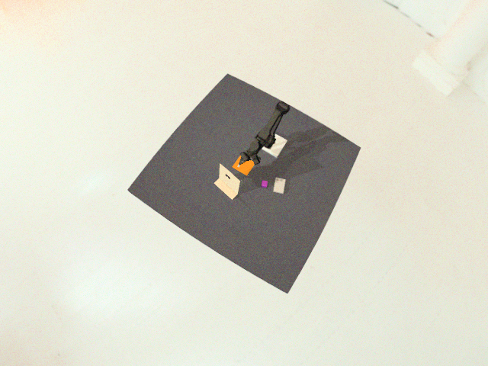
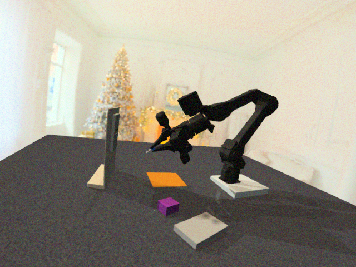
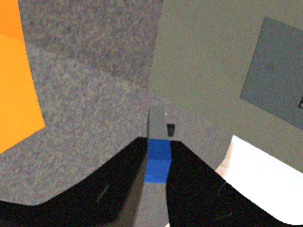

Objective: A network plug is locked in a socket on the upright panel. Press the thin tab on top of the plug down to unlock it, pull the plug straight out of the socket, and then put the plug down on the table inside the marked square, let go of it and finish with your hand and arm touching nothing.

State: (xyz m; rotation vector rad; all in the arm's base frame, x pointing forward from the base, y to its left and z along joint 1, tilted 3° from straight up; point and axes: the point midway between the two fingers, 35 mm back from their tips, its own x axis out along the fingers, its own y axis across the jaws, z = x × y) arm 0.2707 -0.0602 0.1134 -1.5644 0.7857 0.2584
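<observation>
Now: the orange marked square 6 cm behind my gripper tip, 1 cm to the left of it and 11 cm below it. Round my gripper tip: flat grey slab: 6 cm behind, 30 cm to the left, 10 cm below; upright panel: 14 cm ahead; blue network plug: right at my gripper tip.
</observation>
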